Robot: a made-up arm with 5 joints.
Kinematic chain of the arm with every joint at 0, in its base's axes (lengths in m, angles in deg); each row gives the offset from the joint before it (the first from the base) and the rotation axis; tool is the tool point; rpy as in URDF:
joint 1: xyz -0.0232 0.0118 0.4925 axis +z
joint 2: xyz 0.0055 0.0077 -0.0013 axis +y
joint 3: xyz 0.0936 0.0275 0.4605 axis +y
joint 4: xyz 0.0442 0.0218 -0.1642 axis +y
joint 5: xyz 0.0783 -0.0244 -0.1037 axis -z
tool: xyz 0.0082 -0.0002 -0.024 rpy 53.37 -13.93 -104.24
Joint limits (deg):
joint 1: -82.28..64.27
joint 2: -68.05..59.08
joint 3: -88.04..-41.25
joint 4: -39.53..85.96
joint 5: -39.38..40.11
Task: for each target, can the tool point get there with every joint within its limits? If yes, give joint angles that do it. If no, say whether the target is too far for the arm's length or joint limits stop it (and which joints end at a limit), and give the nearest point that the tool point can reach.
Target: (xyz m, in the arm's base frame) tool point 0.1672 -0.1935 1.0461
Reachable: yes | joints -53.15 -13.37 -57.34 -24.84 22.82
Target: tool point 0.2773 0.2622 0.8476
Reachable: yes | joints 35.07 -1.91 -53.47 18.42 0.97
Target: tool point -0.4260 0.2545 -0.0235
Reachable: no: joint limits stop it (at a limit: joint 1, joint 2, joint 3, joint 5) | nearest point 0.0928 0.3392 0.3575 | short by 0.649 m
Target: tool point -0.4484 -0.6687 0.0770
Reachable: no: too far | nearest point 0.0763 -0.5199 0.3376 | short by 0.604 m
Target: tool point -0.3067 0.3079 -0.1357
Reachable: no: joint limits stop it (at a limit: joint 1, joint 2, joint 3, joint 5) | nearest point 0.1051 0.3648 0.3397 | short by 0.632 m
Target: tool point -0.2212 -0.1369 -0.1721
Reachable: no: joint limits stop it (at a limit: joint 1, joint 2, joint 3) | nearest point 0.0542 -0.3539 0.3401 | short by 0.621 m
